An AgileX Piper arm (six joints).
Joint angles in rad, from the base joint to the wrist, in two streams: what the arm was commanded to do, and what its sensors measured. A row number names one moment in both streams.
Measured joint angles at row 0:
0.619 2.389 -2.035 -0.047 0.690 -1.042
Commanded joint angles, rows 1 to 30:
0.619 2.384 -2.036 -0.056 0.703 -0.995
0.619 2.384 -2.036 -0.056 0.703 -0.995
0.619 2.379 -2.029 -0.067 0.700 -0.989
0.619 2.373 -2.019 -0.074 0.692 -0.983
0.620 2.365 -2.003 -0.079 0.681 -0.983
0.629 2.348 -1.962 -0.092 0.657 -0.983
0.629 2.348 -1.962 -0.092 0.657 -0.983
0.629 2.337 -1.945 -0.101 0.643 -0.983
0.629 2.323 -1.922 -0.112 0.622 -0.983
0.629 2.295 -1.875 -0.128 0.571 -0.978
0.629 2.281 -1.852 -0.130 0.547 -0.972
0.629 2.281 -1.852 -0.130 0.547 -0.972
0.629 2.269 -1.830 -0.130 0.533 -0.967
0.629 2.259 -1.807 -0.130 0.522 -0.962
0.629 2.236 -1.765 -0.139 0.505 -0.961
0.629 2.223 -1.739 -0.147 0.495 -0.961
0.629 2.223 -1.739 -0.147 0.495 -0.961
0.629 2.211 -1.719 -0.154 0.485 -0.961
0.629 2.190 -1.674 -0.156 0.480 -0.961
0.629 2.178 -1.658 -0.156 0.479 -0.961
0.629 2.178 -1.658 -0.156 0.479 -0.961
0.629 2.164 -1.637 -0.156 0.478 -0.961
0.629 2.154 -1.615 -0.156 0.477 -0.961
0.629 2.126 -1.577 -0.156 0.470 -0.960
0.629 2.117 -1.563 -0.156 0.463 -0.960
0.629 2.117 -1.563 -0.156 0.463 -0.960
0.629 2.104 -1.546 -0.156 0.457 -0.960
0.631 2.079 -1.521 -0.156 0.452 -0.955
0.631 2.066 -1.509 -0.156 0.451 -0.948
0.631 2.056 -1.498 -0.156 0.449 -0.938
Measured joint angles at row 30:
0.627 2.096 -1.526 -0.151 0.464 -0.963
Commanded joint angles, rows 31 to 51:
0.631 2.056 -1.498 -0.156 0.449 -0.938
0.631 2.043 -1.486 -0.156 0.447 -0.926
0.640 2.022 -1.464 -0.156 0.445 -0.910
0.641 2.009 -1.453 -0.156 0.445 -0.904
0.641 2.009 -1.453 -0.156 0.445 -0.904
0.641 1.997 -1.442 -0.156 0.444 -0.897
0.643 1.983 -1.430 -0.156 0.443 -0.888
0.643 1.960 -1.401 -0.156 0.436 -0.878
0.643 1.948 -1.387 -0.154 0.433 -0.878
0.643 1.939 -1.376 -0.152 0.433 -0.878
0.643 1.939 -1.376 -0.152 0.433 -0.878
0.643 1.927 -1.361 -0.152 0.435 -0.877
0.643 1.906 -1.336 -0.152 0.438 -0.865
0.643 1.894 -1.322 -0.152 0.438 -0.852
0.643 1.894 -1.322 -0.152 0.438 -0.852
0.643 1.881 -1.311 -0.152 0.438 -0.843
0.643 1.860 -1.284 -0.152 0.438 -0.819
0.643 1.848 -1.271 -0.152 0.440 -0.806
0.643 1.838 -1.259 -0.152 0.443 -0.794
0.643 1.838 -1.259 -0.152 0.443 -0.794
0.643 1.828 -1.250 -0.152 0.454 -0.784
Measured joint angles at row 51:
0.640 1.862 -1.280 -0.151 0.444 -0.827
